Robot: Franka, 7 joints.
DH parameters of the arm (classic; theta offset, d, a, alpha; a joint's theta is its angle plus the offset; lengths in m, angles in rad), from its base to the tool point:
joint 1: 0 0.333 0 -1.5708
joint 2: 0 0 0 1.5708
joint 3: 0 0.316 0.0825 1.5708
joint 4: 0 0 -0.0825 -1.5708
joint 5: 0 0.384 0 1.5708
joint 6: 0 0 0.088 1.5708
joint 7: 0 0.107 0 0
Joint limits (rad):
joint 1: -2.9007..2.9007
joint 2: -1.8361..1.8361
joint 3: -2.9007..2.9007
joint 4: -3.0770..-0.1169
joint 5: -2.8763..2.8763
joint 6: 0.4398..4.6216
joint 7: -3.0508..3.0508
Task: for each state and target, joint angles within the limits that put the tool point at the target. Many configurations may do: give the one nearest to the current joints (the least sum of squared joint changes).
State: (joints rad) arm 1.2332 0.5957 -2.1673 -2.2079 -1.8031 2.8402 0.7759
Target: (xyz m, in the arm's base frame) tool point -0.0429 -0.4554 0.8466
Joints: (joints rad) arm 0.8291 0.4200 -2.7140 -1.7099 -1.7751 2.6479 0.7759
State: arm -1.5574 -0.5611 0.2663 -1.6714 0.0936 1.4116 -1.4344
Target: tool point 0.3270 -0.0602 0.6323
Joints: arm -1.2141 -0.7982 0.6532 -2.0272 0.1808 1.1478 -1.4344
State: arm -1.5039 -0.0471 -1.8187 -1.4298 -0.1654 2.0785 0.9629
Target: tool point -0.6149 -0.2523 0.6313
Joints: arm -1.6878 0.5362 -1.3526 -1.4738 -0.1460 2.2516 0.9629
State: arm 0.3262 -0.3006 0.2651 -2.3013 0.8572 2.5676 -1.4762
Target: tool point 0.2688 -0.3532 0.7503
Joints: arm -0.2334 -0.5818 -0.4496 -2.0744 0.8748 2.7320 -1.4762
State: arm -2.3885 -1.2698 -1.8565 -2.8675 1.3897 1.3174 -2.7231
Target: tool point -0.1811 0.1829 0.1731
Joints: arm -2.5259 -1.0875 -2.4305 -2.8686 1.3217 1.4562 -2.7231
